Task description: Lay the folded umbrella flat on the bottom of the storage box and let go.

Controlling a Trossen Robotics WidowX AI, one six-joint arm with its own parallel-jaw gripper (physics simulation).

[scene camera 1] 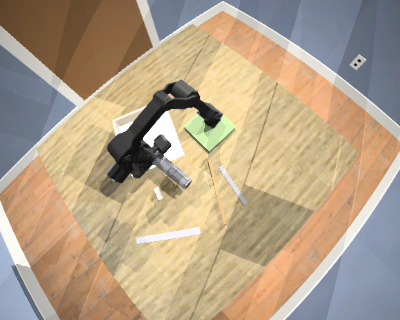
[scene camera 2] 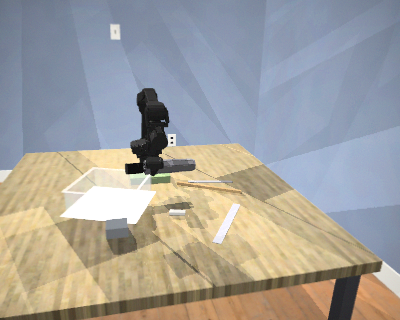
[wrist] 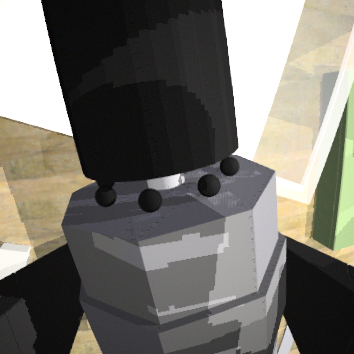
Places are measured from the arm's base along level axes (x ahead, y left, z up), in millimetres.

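Pixels of known places: gripper, between the fingertips: (scene camera 1: 158, 158) (scene camera 2: 152, 171) (wrist: 179, 243); arm's base, origin of its link: (scene camera 1: 212, 120).
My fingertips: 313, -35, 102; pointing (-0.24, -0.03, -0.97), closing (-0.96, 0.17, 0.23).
Ahead of a thing's pixels: the offset from my fingertips to its middle, as dx, dy, dz.
The folded umbrella has a grey faceted body (scene camera 1: 172, 172) (scene camera 2: 181, 166) (wrist: 200, 265) and a thick black handle (scene camera 1: 117, 172) (scene camera 2: 134, 168) (wrist: 145, 90). My gripper (scene camera 1: 147, 157) (scene camera 2: 153, 166) (wrist: 179, 243) is shut on the grey body near the handle and holds the umbrella roughly level above the table. The storage box @(-42, -159, -87) (scene camera 1: 172, 139) (scene camera 2: 80, 178) (wrist: 295, 192) has clear walls and a white bottom. In the wrist view, the handle overlaps the white bottom; in scene camera 1, the grey body points away from the box. My arm hides part of the box there.
A green block (scene camera 1: 210, 142) (scene camera 2: 160, 178) (wrist: 345, 200) lies beside the box. A wooden stick @(-60, +267, -129) (scene camera 1: 217, 192) (scene camera 2: 215, 188), a thin grey strip @(-129, +306, -134) (scene camera 1: 233, 185), a white strip @(+240, +224, -134) (scene camera 1: 168, 235) (scene camera 2: 226, 224), a small white block @(+125, +65, -129) (scene camera 1: 158, 194) (scene camera 2: 177, 212) and a grey block @(+190, -168, -117) (scene camera 2: 117, 228) are on the table.
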